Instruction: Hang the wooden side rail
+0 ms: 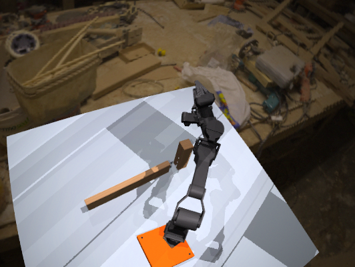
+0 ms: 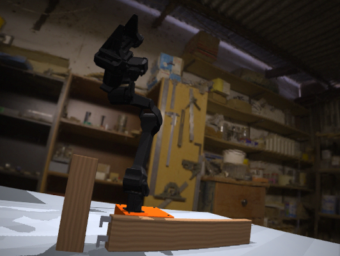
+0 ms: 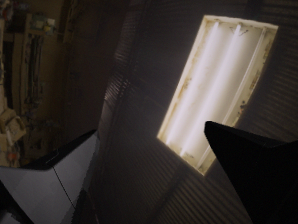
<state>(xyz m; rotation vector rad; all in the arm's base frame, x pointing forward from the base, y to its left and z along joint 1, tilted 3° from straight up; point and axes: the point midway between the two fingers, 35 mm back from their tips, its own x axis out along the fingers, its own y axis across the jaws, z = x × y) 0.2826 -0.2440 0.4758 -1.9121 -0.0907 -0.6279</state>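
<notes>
Right now the wooden headboard post is 3 cm behind my gripper tip, 1 cm to the right of it and 43 cm below it.
</notes>
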